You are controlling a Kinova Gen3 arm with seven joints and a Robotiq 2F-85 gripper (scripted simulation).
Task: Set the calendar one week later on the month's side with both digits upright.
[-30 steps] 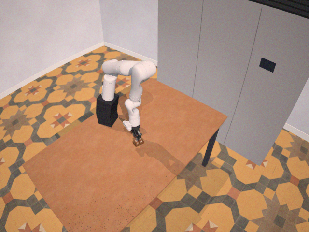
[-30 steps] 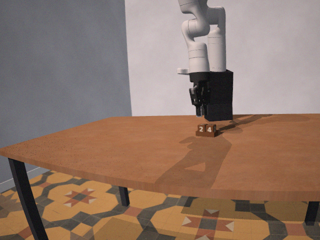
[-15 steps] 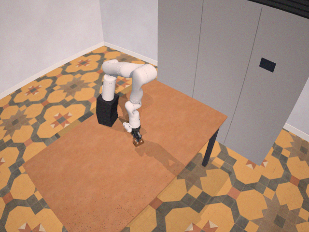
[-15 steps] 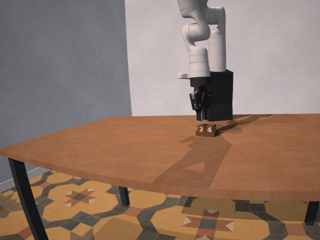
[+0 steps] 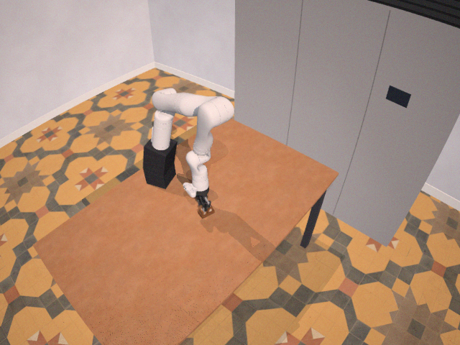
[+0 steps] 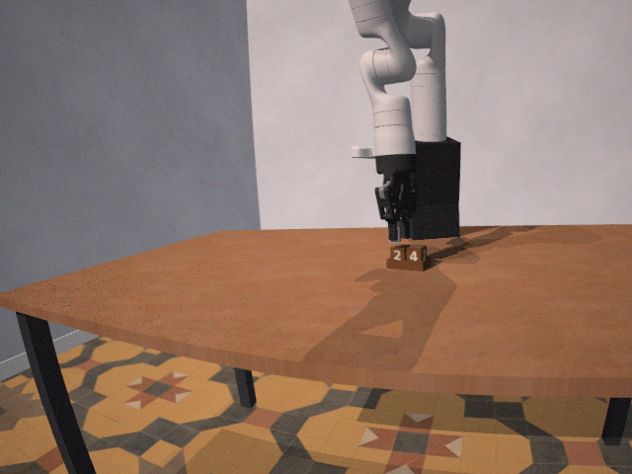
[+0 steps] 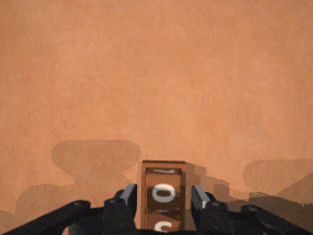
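Right now my hand is 20 mm to the right of the brown tray and 60 mm above it.
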